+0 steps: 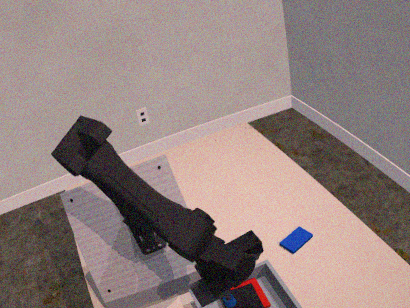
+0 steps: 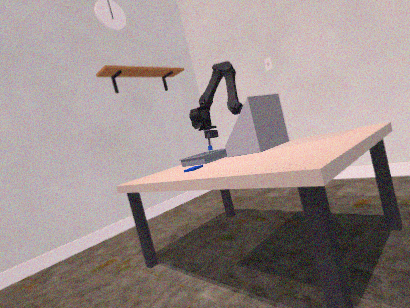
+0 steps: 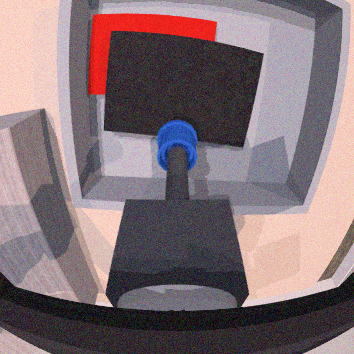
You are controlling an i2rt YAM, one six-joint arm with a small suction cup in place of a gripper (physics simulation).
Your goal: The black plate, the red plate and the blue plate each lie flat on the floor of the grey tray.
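Places are measured from the arm's base along level axes (x right, y up, z back), in centimetres.
Pixels of known places: hand, its tool point: point(image 1: 230, 302) point(image 2: 210, 150) point(image 3: 176, 137); arm's base, origin of its link: point(image 1: 138, 216) point(image 2: 251, 115).
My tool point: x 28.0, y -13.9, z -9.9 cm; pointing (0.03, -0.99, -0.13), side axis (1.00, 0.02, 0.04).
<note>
Ahead of a thing's pixels: the offset from my tool point to its top centre. Level surfaces: height alone.
The grey tray {dx +3.0, dy -1.1, dz -3.2 cm} point(image 1: 276, 282) point(image 2: 202, 158) point(image 3: 323, 105) stands on the table beside the arm's base. The black plate {dx +0.6, dy -3.7, dz -3.2 cm} point(image 1: 245, 297) point(image 3: 182, 84) lies inside it, overlapping most of the red plate {dx -2.0, dy -4.7, dz -6.3 cm} point(image 1: 260, 291) point(image 3: 98, 53), which shows only as an L-shaped strip at one corner. The blue plate {dx -12.1, dy -5.1, dz -28.8 cm} point(image 1: 295, 239) point(image 2: 193, 168) lies flat on the table outside the tray. My suction cup point(image 1: 229, 300) point(image 2: 209, 147) point(image 3: 177, 142) hangs free above the tray, over the near edge of the black plate, and holds nothing.
The grey wedge-shaped arm base point(image 1: 109, 252) point(image 2: 258, 126) point(image 3: 28, 197) stands right next to the tray. The table {dy -6.1 cm} point(image 1: 248, 185) point(image 2: 281, 162) stretches beyond the blue plate. A wooden shelf point(image 2: 138, 71) hangs on the wall.
</note>
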